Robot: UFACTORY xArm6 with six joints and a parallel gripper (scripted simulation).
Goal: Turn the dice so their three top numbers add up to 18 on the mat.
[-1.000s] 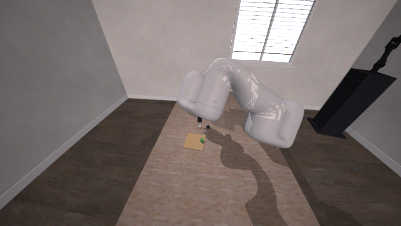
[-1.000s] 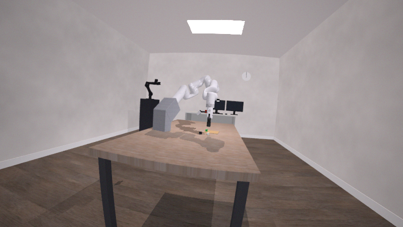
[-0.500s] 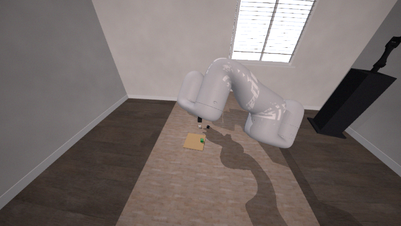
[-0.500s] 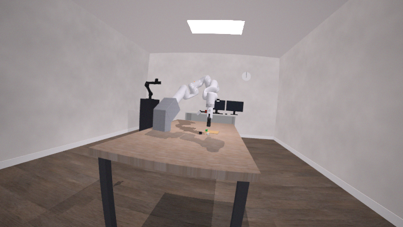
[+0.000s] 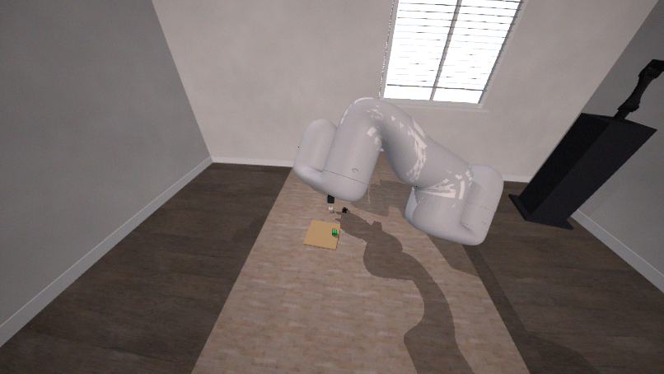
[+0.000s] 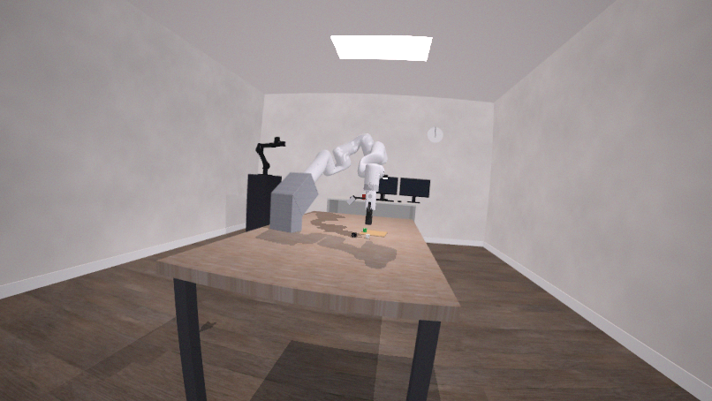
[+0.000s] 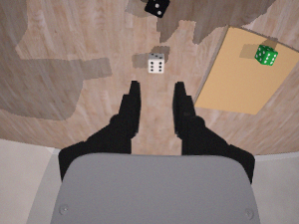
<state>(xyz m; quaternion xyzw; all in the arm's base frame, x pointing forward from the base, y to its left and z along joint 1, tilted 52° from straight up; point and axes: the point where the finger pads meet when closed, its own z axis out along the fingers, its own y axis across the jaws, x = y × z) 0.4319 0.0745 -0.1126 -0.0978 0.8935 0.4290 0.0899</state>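
The white die is 8 cm below my hand. Also, from my hand: black die (7 cm behind, 2 cm to the right, 8 cm below); then mat (1 cm behind, 15 cm to the left, 9 cm below); then green die (6 cm behind, 14 cm to the left, 8 cm below).
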